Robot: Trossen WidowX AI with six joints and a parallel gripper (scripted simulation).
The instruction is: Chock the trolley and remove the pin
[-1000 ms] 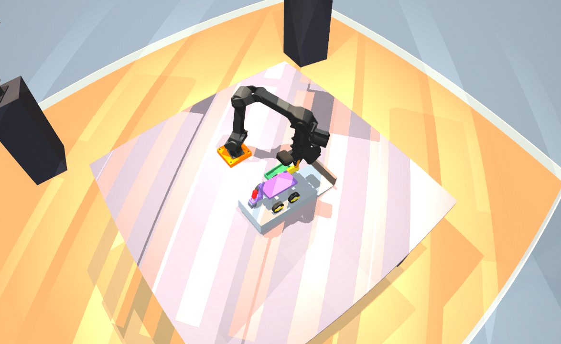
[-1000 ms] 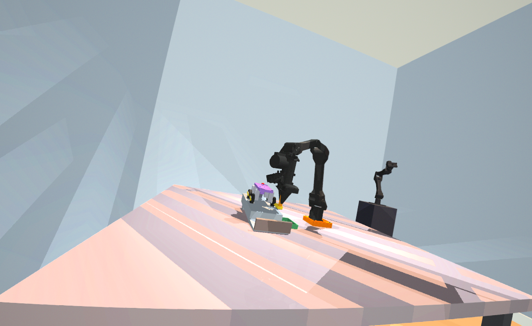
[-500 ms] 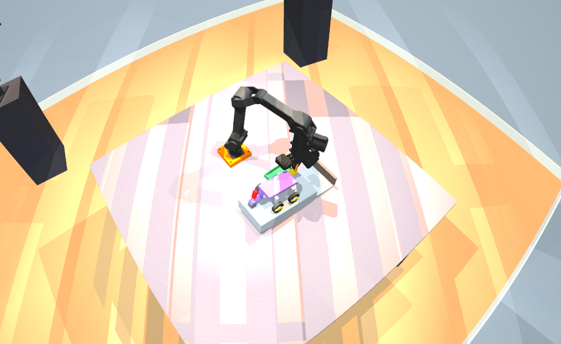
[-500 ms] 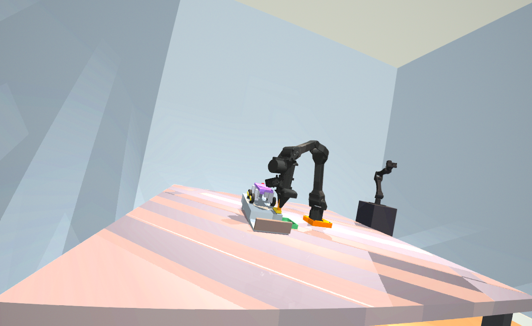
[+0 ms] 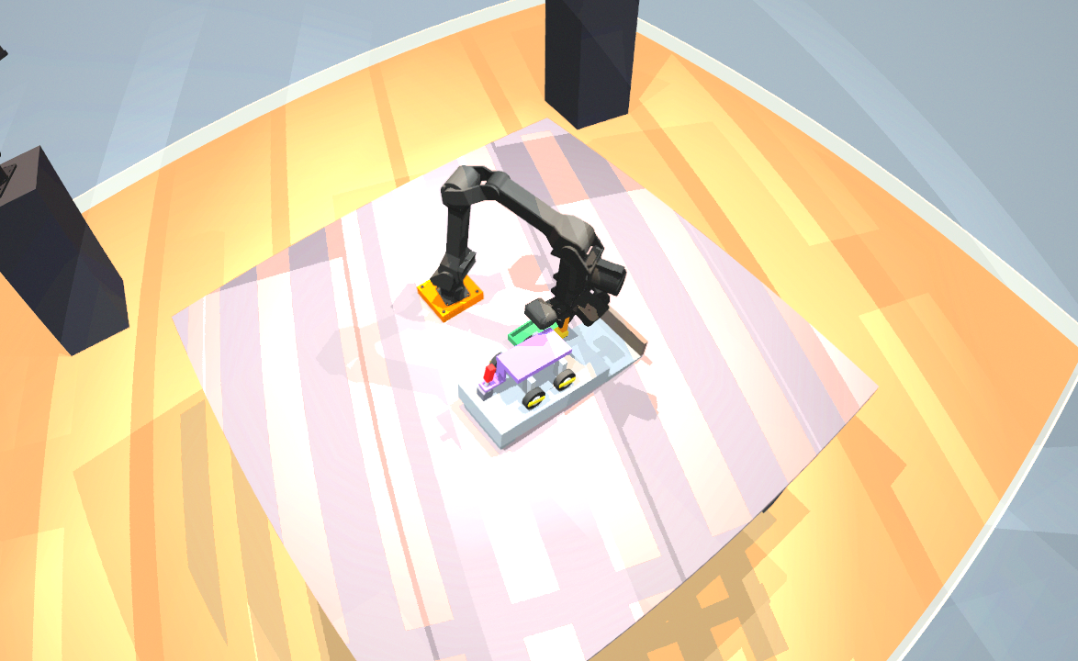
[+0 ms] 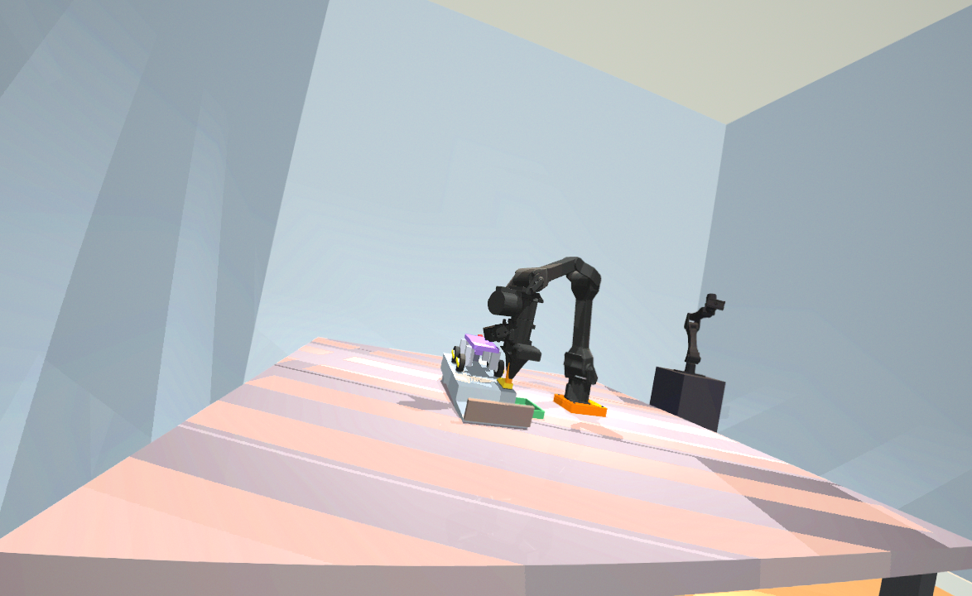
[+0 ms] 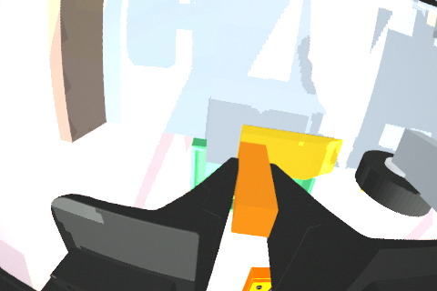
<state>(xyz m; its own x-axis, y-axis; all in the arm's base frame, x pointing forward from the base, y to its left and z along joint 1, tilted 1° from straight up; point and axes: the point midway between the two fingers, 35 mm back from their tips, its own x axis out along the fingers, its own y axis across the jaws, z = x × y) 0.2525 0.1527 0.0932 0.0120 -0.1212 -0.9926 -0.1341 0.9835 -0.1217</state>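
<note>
Right now my gripper tip is 220 mm to the left of the stop pin, 70 mm short of it and 40 mm below it. Also, from my gripper tip: green tray: 90 mm below, 60 mm behind, 30 mm to the right; purple-decked trolley: 120 mm to the right, 70 mm ahead, 20 mm above; yellow chock: 20 mm to the right, 10 mm below.
</note>
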